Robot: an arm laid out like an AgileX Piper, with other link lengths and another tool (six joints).
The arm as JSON. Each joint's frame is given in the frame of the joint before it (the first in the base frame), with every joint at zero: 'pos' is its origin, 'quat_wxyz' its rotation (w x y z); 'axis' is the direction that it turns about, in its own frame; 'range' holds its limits. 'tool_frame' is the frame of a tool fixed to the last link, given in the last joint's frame.
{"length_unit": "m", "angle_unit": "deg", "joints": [
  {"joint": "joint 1", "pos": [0.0, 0.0, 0.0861], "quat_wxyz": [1.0, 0.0, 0.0, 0.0], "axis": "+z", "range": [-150.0, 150.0]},
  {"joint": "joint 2", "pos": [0.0, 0.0, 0.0], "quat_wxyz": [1.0, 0.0, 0.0, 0.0], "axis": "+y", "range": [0.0, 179.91]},
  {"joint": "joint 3", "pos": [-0.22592, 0.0, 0.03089], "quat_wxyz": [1.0, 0.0, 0.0, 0.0], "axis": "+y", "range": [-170.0, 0.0]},
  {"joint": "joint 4", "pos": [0.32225, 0.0, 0.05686], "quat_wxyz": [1.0, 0.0, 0.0, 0.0], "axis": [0.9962, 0.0, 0.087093], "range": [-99.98, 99.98]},
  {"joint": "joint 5", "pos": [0.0, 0.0, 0.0], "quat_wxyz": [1.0, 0.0, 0.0, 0.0], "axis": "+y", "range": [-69.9, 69.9]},
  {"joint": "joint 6", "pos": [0.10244, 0.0, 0.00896], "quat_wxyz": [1.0, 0.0, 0.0, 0.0], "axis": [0.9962, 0.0, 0.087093], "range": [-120.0, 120.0]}
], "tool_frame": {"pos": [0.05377, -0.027, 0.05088], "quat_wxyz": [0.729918, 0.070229, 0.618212, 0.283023]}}
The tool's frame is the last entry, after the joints.
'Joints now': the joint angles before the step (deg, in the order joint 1, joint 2, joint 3, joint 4, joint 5, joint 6). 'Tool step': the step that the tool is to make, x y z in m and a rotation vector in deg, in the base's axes. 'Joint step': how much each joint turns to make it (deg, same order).
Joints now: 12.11 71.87 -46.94 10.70 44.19 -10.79
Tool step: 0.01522 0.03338 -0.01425 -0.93 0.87 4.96
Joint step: 4.05 7.48 -4.64 0.00 -1.63 -1.33
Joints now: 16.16 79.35 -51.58 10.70 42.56 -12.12
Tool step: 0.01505 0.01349 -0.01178 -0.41 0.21 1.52
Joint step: 1.17 5.71 -3.65 0.12 -1.68 -0.76
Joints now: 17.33 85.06 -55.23 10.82 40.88 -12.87
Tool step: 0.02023 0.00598 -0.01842 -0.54 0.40 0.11
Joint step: 0.06 7.04 -4.36 -0.05 -2.13 -0.43
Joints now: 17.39 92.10 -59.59 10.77 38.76 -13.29
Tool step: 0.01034 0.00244 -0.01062 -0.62 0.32 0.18
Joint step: 0.00 3.73 -2.46 -0.44 -0.78 -0.11
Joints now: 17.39 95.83 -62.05 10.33 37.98 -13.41
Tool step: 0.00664 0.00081 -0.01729 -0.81 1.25 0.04
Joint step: -0.06 3.84 -1.81 -0.40 -0.61 0.01
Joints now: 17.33 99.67 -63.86 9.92 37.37 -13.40
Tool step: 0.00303 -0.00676 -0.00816 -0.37 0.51 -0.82
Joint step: -0.84 1.34 -0.28 -0.20 -0.47 0.01
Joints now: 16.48 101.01 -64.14 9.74 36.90 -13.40
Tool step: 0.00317 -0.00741 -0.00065 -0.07 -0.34 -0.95
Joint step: -0.92 0.23 -0.05 -0.16 -0.50 0.04
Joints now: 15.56 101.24 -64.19 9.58 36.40 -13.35
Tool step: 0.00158 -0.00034 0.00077 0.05 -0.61 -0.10
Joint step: -0.05 0.05 0.00 -0.06 -0.67 -0.01
